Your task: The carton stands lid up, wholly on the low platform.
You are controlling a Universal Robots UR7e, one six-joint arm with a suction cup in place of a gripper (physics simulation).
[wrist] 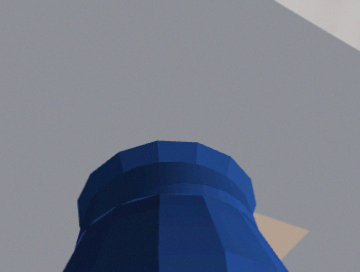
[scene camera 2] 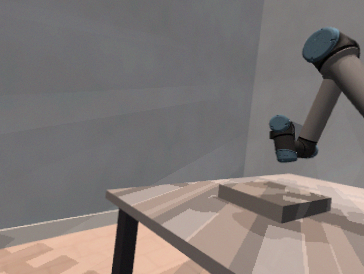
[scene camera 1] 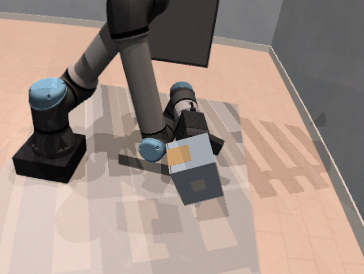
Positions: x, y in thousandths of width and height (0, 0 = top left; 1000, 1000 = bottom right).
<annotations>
my suction cup: wrist 462, 730; not seen in scene camera 2 (hidden by my arm); not seen in scene camera 1 (hidden by a carton)
low platform: scene camera 2 771, 743; scene camera 1 356, 568; not seen in the wrist view (out of frame)
</annotations>
